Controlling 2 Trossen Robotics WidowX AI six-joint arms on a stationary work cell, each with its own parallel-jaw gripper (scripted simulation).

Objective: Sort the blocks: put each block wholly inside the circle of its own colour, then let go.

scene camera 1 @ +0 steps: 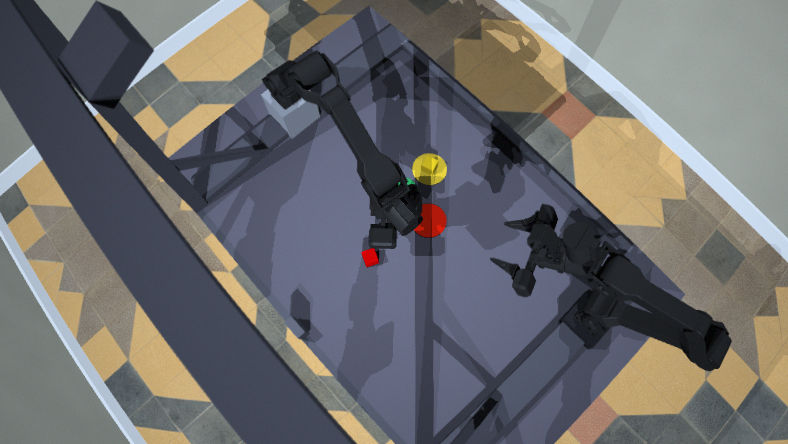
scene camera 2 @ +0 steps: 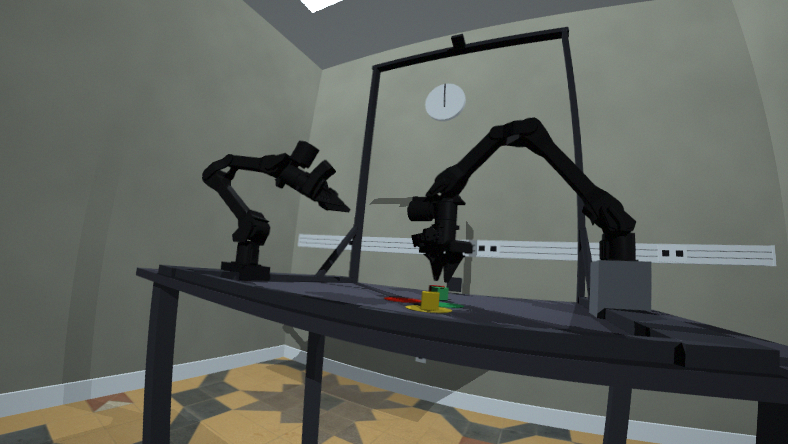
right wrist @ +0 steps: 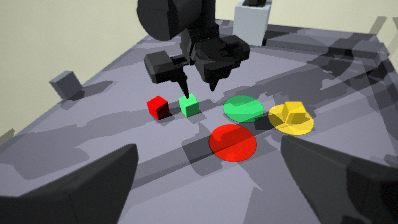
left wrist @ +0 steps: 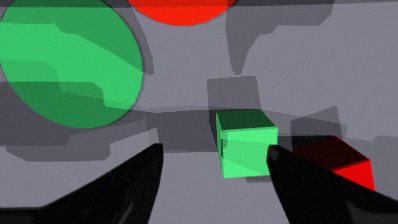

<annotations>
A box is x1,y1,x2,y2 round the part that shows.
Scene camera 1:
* my left gripper: [368,183,421,248]
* my right gripper: [490,204,566,296]
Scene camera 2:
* my left gripper: [411,219,472,282]
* my right gripper: [294,160,350,211]
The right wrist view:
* my left gripper: [144,16,249,98]
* my right gripper: [0,135,397,223]
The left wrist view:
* my left gripper: [0,143,397,223]
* green block: [216,109,277,177]
</annotations>
